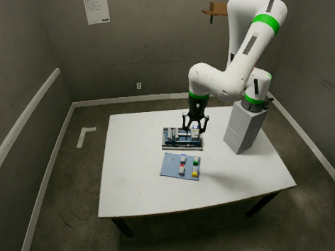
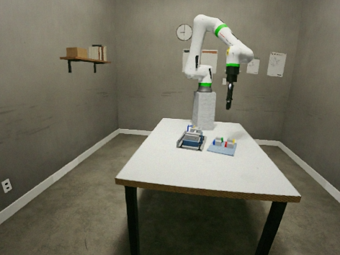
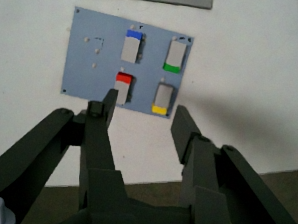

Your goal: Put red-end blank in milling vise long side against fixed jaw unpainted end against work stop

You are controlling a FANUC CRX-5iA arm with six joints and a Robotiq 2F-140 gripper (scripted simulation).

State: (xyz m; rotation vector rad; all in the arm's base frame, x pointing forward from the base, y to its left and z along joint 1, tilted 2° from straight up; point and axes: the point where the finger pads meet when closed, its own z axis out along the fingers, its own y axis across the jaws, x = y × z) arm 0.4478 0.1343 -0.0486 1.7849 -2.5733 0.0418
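The red-ended blank lies 29 cm below my hand, 5 cm ahead of it and 3 cm to the left of it. The rest, counted from my hand: yellow-ended blank (29 cm below, 6 cm to the left, 3 cm behind); green-ended blank (29 cm below, 6 cm behind, 2 cm to the right); blue-ended blank (29 cm below, 5 cm to the right, 2 cm ahead).
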